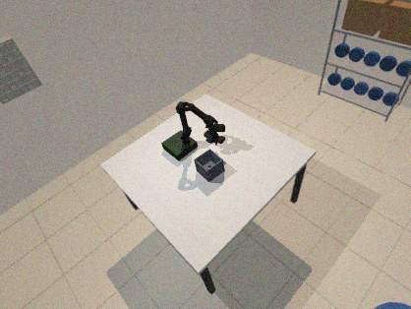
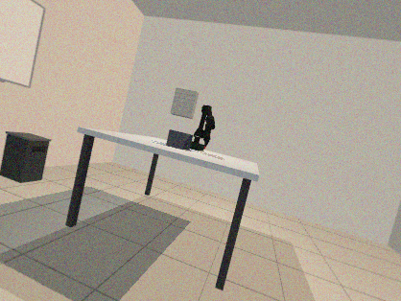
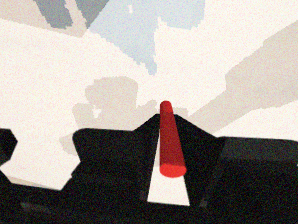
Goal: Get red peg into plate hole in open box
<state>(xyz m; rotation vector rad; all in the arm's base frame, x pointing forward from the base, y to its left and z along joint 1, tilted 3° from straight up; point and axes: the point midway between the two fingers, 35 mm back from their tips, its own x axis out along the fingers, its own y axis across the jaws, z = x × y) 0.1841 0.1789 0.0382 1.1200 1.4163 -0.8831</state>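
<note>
Right now the pale plate is 190 mm to the right of my gripper tip, 160 mm ahead of it and 10 mm below it. From my gripper tip the other things lie so: red peg (20 mm above, 10 mm to the right).
</note>
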